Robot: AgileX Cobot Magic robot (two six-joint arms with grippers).
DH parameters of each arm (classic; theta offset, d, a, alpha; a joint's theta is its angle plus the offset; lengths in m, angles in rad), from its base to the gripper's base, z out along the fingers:
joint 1: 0 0.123 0 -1.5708
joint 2: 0.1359 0 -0.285 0
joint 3: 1.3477 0 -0.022 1.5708
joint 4: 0 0.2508 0 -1.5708
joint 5: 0 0 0.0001 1.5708
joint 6: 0 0.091 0 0
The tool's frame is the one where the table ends.
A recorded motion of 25 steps. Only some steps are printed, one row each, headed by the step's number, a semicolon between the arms.
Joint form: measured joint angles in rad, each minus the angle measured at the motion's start. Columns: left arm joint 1, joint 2, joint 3, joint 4, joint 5, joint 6; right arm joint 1, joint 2, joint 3, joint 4, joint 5, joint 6.
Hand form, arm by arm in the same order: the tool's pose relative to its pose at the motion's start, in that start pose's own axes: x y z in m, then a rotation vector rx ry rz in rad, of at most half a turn. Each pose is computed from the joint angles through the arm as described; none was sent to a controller.
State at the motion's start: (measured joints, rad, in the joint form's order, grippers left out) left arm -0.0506 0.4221 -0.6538 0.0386 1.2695 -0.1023; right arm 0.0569 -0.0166 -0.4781 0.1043 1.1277 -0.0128
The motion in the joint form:
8: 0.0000 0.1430 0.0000 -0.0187 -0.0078 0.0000; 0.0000 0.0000 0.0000 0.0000 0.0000 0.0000
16: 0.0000 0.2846 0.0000 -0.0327 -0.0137 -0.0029; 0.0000 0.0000 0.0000 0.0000 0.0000 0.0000
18: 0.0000 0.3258 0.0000 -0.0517 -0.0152 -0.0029; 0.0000 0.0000 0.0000 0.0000 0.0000 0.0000
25: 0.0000 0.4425 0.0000 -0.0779 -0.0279 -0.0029; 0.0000 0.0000 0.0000 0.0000 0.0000 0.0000
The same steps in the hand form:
8: -0.0159 -0.0039 0.0208 0.0052 0.1364 -0.0016; 0.0000 0.0000 0.0000 0.0000 0.0000 0.0000
16: -0.0285 -0.0071 0.0435 0.0046 0.2728 -0.0067; 0.0000 0.0000 0.0000 0.0000 0.0000 0.0000
18: -0.0314 -0.0092 0.0504 0.0176 0.3141 -0.0145; 0.0000 0.0000 0.0000 0.0000 0.0000 0.0000
25: -0.0390 -0.0130 0.0709 0.0294 0.4200 -0.0267; 0.0000 0.0000 0.0000 0.0000 0.0000 0.0000

